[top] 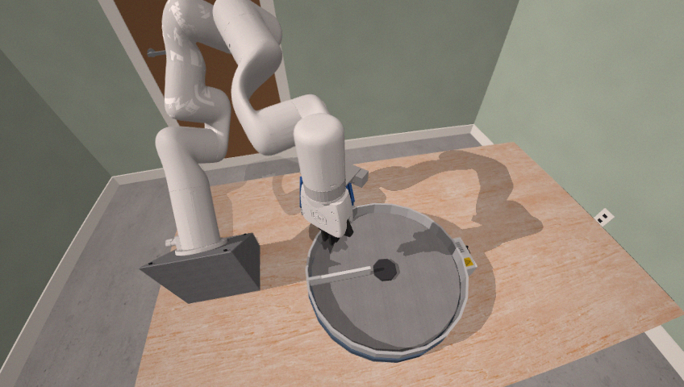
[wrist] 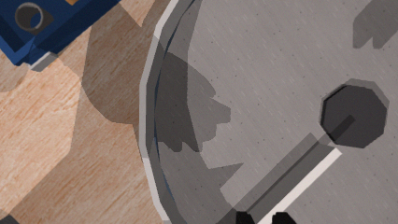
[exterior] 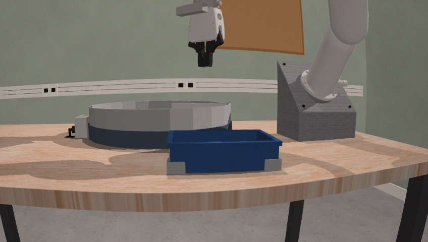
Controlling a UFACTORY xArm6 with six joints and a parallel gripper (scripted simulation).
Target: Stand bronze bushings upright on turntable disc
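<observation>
Now: the blue crate 31 cm to the left of my hand, 19 cm below it and 3 cm ahead of it. Round my hand: turntable disc (16 cm below, 13 cm ahead, 5 cm to the right).
</observation>
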